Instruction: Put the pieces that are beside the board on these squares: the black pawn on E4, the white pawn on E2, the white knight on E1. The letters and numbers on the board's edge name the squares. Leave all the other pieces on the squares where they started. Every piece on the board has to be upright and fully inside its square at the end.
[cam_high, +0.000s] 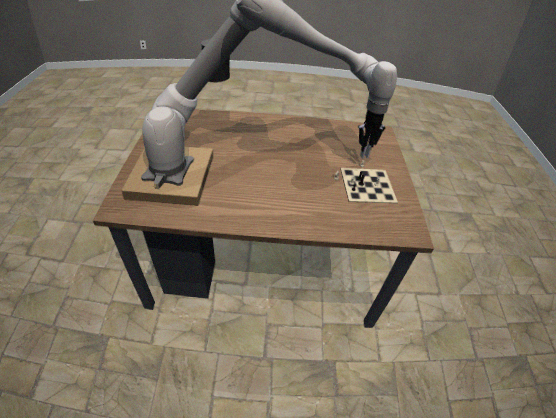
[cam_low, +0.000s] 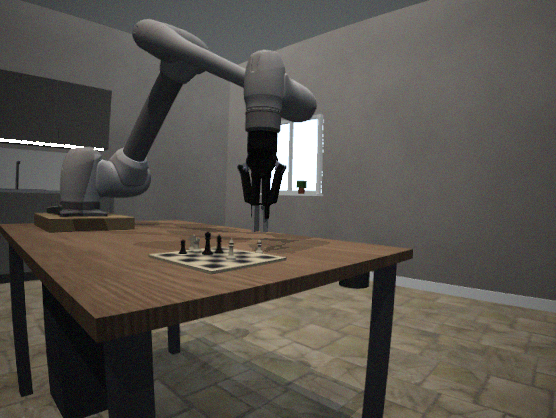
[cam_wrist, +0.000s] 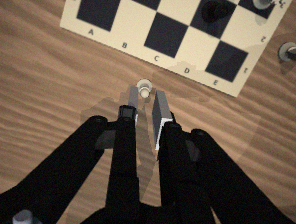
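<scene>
Now: hand 70 mm above the white pawn. Round my hand: white knight (120 mm to the right, 120 mm behind, 70 mm below); then chessboard (140 mm to the right, 80 mm below, 20 mm ahead); then pale pawn (130 mm to the right, 60 mm below, 60 mm ahead).
</scene>
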